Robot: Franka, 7 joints.
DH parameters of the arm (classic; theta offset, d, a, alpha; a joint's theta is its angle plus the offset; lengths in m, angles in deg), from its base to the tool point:
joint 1: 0 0.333 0 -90
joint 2: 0 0 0 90
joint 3: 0 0.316 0.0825 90
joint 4: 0 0 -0.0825 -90
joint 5: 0 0.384 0 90
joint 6: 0 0 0.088 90
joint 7: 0 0.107 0 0
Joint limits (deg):
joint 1: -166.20..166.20
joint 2: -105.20..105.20
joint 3: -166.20..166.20
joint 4: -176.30..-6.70
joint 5: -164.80..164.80
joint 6: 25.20..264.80
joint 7: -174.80..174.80
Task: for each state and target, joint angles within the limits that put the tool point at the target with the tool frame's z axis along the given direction. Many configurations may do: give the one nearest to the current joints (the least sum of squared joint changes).
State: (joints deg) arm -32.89 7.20 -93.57 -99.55 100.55 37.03 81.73
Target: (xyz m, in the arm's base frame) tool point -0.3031 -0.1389 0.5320 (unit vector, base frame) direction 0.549 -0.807 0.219
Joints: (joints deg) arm -47.14 37.76 -142.73 -146.38 99.16 30.24 81.73
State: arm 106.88 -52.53 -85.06 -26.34 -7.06 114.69 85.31
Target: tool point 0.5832 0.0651 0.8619 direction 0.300 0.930 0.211
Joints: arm 128.86 -53.26 -64.48 -71.09 8.59 143.04 85.31
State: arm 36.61 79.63 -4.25 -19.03 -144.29 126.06 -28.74
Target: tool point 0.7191 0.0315 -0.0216 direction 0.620 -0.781 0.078
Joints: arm 11.25 80.48 -4.44 -63.07 -113.35 105.62 -28.74
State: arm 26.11 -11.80 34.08 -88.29 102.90 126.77 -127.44
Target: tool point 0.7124 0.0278 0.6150 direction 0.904 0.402 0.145
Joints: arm -1.13 21.64 7.94 -72.88 123.03 158.45 -127.44
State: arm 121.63 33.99 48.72 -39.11 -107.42 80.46 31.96
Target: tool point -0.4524 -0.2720 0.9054 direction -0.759 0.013 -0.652
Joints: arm 163.15 24.18 92.86 -46.47 -70.96 85.01 31.96
